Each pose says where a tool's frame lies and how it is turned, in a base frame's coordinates. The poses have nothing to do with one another.
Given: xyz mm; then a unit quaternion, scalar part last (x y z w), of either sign.
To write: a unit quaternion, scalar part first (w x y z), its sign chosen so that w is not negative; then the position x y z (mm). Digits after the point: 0 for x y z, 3 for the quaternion.
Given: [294 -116 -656 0.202 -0.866 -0.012 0.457]
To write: [0.457 0.202 -0.866 -0.012 294 -116 -656]
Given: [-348 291 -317 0.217 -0.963 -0.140 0.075]
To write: [0.075 0.217 -0.963 -0.140 -348 291 -317]
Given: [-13 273 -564 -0.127 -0.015 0.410 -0.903]
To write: [0.903 0.127 0.015 -0.410 -13 273 -564]
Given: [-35 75 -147 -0.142 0.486 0.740 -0.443]
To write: [0.443 0.142 -0.486 -0.740 -35 75 -147]
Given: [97 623 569 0.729 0.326 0.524 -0.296]
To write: [0.296 -0.729 -0.326 -0.524 97 623 569]
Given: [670 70 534 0.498 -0.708 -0.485 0.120]
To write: [0.120 0.498 -0.708 -0.485 670 70 534]
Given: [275 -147 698 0.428 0.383 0.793 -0.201]
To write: [0.201 -0.428 -0.383 -0.793 275 -147 698]
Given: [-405 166 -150 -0.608 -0.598 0.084 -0.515]
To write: [0.515 0.608 0.598 -0.084 -405 166 -150]
